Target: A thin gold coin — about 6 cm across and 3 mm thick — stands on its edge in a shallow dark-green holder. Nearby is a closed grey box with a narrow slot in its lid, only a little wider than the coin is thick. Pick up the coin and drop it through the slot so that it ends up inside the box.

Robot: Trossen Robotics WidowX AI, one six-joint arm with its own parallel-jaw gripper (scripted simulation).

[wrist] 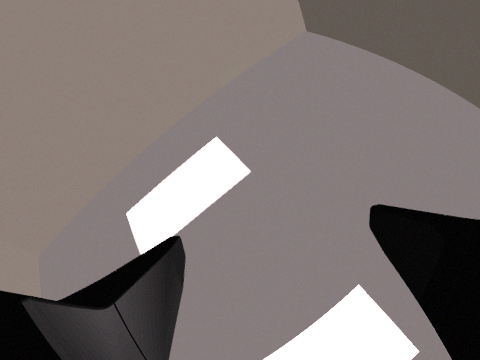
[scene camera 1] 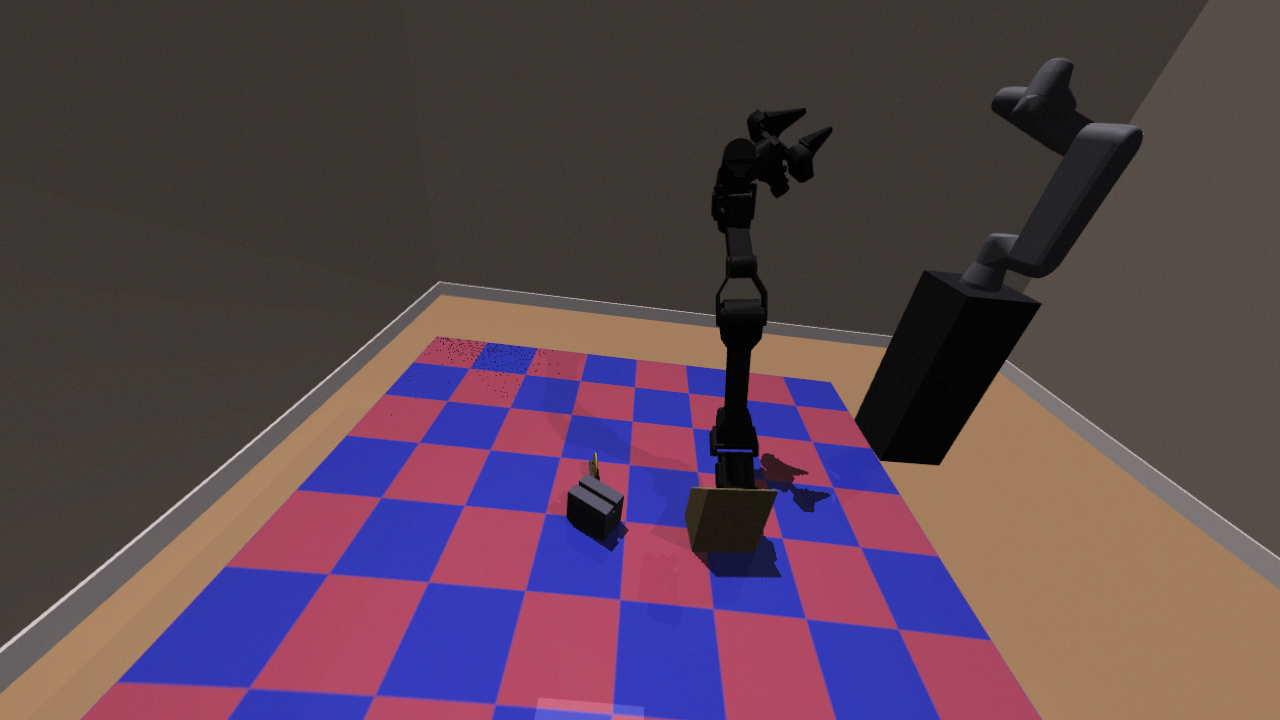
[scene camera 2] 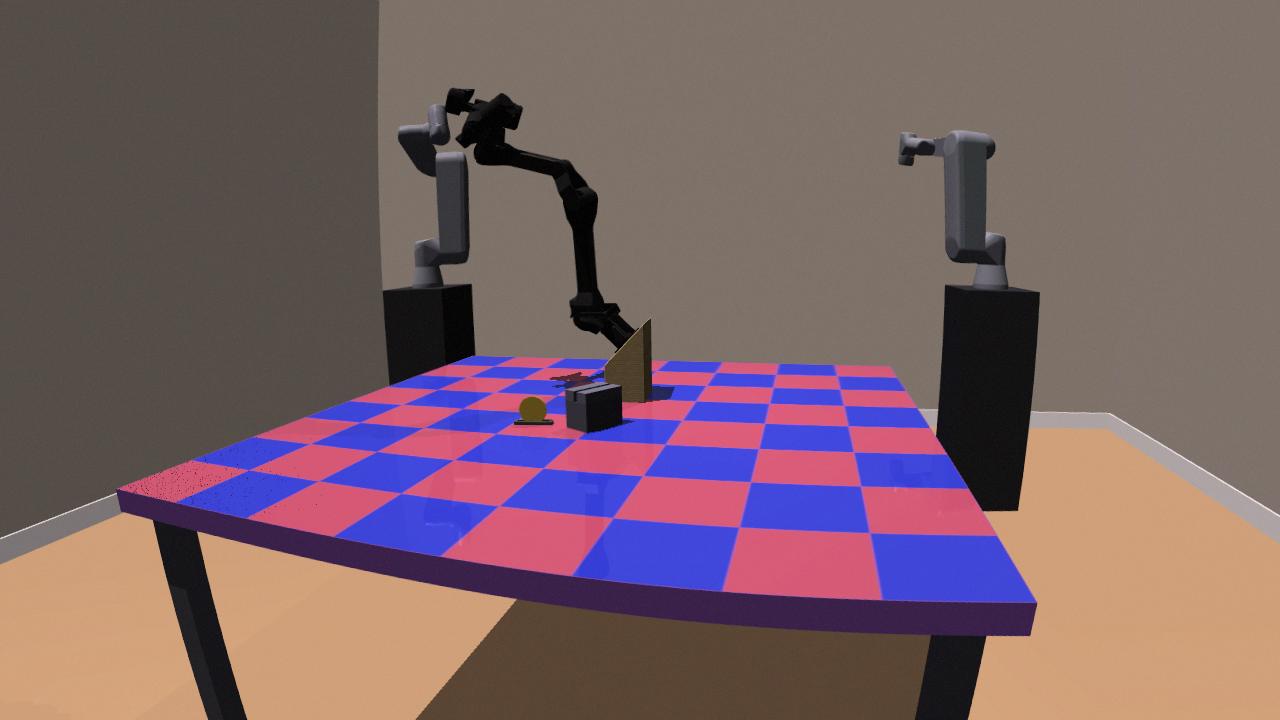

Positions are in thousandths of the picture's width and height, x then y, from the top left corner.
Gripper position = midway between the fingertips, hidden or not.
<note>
The gripper (scene camera 1: 639,166) is open, with nothing in its grasp.
The gripper also shows in the wrist view (wrist: 586,649) and in scene camera 2 (scene camera 2: 382,131).
</note>
